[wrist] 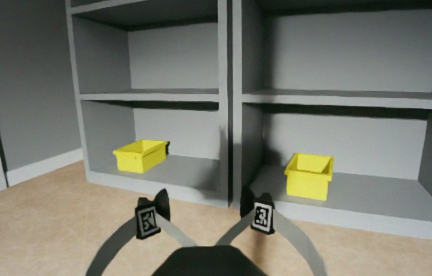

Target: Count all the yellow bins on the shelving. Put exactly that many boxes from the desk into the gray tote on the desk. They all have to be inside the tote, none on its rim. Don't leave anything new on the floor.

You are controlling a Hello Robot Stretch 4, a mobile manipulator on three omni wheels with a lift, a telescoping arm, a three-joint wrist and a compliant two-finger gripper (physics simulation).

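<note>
A yellow bin stands on the bottom shelf of the left shelving unit. Another yellow bin stands on the bottom shelf of the right shelving unit, towards its left side. My gripper is open, its two fingertips wide apart with nothing between them, in front of the shelving and low in the view. The upper parts of both units and the right end of the right unit are cut off by the frame. The desk, the boxes and the gray tote do not show in this view.
The tan floor runs up to the base of the shelving. A gray wall with a white baseboard is at the left. A narrow dark gap separates the two units.
</note>
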